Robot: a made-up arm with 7 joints. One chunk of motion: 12 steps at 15 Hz.
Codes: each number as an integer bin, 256 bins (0 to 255) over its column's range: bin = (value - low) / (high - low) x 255, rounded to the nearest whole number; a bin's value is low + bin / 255 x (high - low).
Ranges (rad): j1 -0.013..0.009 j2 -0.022..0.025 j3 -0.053..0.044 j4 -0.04..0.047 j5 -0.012..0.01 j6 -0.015..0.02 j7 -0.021..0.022
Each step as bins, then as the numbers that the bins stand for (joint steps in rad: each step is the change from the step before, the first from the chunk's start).
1 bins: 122 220 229 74 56 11 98
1 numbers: -0.00247 0.01855 0.03411 -0.01475 -0.00717 -0.01349 -0.00447
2 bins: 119 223 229 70 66 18 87
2 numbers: -0.00273 0.01910 0.03411 -0.01612 -0.00631 -0.01253 -0.00633
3 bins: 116 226 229 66 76 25 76
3 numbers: -0.00299 0.01965 0.03411 -0.01748 -0.00544 -0.01157 -0.00818
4 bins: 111 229 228 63 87 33 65
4 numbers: -0.00342 0.02021 0.03373 -0.01851 -0.00449 -0.01047 -0.01004
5 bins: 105 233 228 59 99 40 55
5 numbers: -0.00394 0.02095 0.03373 -0.01987 -0.00346 -0.00951 -0.01173
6 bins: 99 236 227 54 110 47 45
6 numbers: -0.00446 0.02150 0.03335 -0.02158 -0.00251 -0.00855 -0.01341
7 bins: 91 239 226 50 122 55 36
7 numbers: -0.00515 0.02205 0.03297 -0.02294 -0.00147 -0.00745 -0.01493
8 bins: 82 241 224 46 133 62 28
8 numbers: -0.00593 0.02242 0.03221 -0.02431 -0.00053 -0.00649 -0.01628
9 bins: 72 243 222 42 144 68 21
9 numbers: -0.00679 0.02279 0.03145 -0.02567 0.00042 -0.00567 -0.01746
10 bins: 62 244 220 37 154 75 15
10 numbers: -0.00765 0.02297 0.03069 -0.02738 0.00129 -0.00471 -0.01847
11 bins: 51 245 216 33 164 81 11
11 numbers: -0.00860 0.02316 0.02916 -0.02874 0.00215 -0.00388 -0.01915
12 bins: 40 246 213 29 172 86 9
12 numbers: -0.00955 0.02334 0.02802 -0.03011 0.00284 -0.00320 -0.01948
